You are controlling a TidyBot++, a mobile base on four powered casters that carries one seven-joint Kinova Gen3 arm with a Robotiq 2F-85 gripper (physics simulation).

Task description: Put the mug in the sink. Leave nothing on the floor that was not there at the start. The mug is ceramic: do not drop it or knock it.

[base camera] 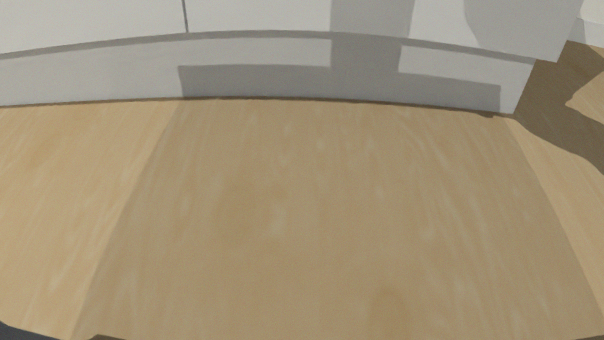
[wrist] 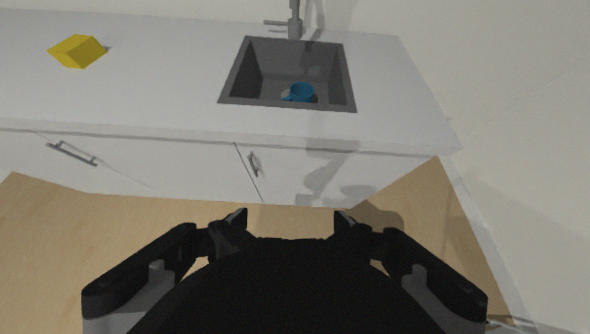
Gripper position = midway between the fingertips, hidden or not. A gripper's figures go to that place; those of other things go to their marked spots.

Scene:
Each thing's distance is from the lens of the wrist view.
gripper (wrist: 290, 218): 0.16 m
sink counter (wrist: 184, 108): 0.51 m

